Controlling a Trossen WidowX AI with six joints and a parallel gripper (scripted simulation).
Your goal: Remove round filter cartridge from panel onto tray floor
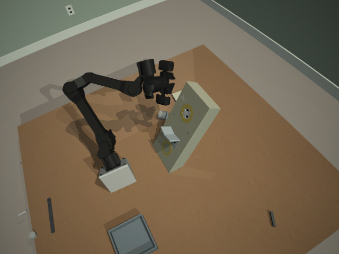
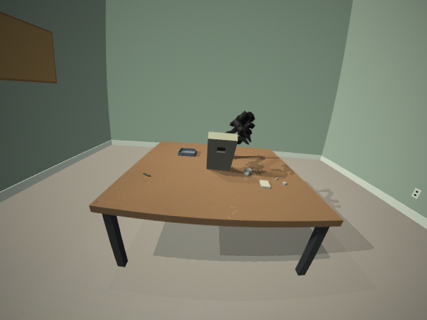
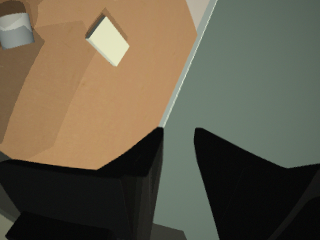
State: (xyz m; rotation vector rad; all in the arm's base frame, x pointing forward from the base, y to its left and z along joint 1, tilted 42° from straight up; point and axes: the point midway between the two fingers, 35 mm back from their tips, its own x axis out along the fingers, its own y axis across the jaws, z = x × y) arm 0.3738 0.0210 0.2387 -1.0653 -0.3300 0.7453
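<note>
The round filter cartridge is 20 mm behind my gripper tip, 180 mm to the right of it and 30 mm below it. Round my gripper tip: beige service panel 70 mm behind, 180 mm to the right, 110 mm below; cream block 80 mm ahead, 130 mm to the left, 250 mm below; small grey bracket 120 mm behind, 180 mm to the right, 120 mm below.
</note>
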